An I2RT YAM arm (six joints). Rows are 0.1 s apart.
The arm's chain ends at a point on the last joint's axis. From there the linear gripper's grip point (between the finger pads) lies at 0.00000 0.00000 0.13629 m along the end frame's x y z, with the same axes.
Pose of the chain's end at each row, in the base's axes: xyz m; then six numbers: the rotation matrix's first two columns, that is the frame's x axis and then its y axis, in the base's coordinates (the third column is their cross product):
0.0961 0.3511 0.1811 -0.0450 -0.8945 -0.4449 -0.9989 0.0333 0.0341
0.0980 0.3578 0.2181 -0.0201 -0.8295 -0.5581 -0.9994 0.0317 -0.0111
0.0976 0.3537 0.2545 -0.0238 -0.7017 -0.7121 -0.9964 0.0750 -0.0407
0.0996 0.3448 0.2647 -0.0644 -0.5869 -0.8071 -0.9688 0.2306 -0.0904
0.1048 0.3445 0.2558 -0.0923 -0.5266 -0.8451 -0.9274 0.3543 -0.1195
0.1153 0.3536 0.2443 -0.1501 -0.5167 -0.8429 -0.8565 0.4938 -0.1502
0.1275 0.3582 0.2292 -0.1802 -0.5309 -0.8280 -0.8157 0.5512 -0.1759
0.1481 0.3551 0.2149 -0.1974 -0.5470 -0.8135 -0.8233 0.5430 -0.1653
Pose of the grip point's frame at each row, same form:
0.0940 0.4119 0.0591 -0.0450 -0.8945 -0.4449 -0.9989 0.0333 0.0341
0.1017 0.4338 0.1050 -0.0201 -0.8295 -0.5581 -0.9994 0.0317 -0.0111
0.1088 0.4503 0.1590 -0.0238 -0.7017 -0.7121 -0.9964 0.0750 -0.0407
0.1322 0.4506 0.1852 -0.0644 -0.5869 -0.8071 -0.9688 0.2306 -0.0904
0.1542 0.4498 0.1848 -0.0923 -0.5266 -0.8451 -0.9274 0.3543 -0.1195
0.1826 0.4489 0.1739 -0.1501 -0.5167 -0.8429 -0.8565 0.4938 -0.1502
0.2024 0.4459 0.1566 -0.1802 -0.5309 -0.8280 -0.8157 0.5512 -0.1759
0.2206 0.4419 0.1389 -0.1974 -0.5470 -0.8135 -0.8233 0.5430 -0.1653

